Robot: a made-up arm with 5 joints.
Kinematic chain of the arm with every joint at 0, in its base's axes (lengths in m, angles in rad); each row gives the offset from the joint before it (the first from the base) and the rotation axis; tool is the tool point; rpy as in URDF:
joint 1: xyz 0.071 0 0.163 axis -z
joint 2: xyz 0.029 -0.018 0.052 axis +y
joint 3: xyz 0.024 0 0.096 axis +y
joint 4: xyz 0.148 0 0.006 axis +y
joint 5: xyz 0.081 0.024 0 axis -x
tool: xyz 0 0 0 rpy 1.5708 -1.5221 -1.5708
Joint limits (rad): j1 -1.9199..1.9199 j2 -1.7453..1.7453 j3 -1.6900..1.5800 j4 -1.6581..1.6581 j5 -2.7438..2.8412
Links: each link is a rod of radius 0.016 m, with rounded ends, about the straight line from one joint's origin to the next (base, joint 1, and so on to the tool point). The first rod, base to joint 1, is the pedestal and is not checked.
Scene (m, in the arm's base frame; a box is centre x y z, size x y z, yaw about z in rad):
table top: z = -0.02
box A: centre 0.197 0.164 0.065 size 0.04 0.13 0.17 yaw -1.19
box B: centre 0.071 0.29 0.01 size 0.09 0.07 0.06 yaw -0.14
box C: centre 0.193 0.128 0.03 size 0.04 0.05 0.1 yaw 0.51
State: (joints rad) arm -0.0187 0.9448 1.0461 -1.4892 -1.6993
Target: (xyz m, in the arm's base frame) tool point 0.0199 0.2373 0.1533
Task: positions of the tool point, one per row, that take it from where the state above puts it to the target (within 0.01 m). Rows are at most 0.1 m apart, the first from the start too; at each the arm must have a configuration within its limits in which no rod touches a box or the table.
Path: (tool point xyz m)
1: 0.2512 0.0566 0.1103
2: 0.2648 0.1196 0.1647
3: 0.2420 0.1777 0.2331
4: 0.1889 0.2099 0.3080
5: 0.1391 0.2446 0.2565
6: 0.0787 0.2544 0.2039
7: 0.0199 0.2373 0.1533

